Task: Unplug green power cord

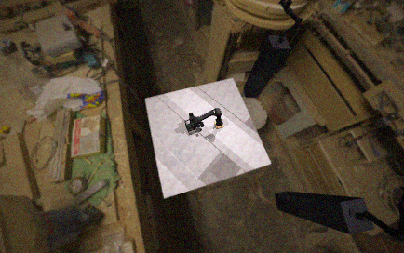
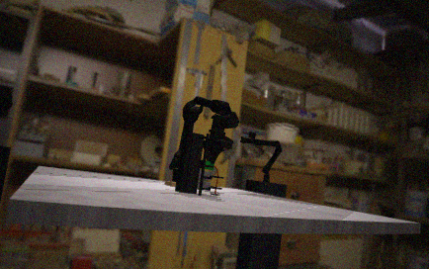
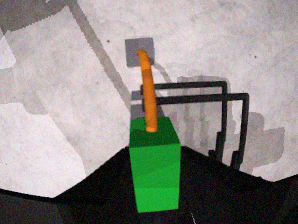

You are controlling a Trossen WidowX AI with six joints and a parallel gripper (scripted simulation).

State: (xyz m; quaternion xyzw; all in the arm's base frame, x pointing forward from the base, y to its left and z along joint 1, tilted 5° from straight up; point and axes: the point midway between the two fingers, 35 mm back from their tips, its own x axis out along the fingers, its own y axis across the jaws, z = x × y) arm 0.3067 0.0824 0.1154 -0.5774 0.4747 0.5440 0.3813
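Now: the green plug 3 cm to the right of my gripper tip and 1 cm ahead of it.
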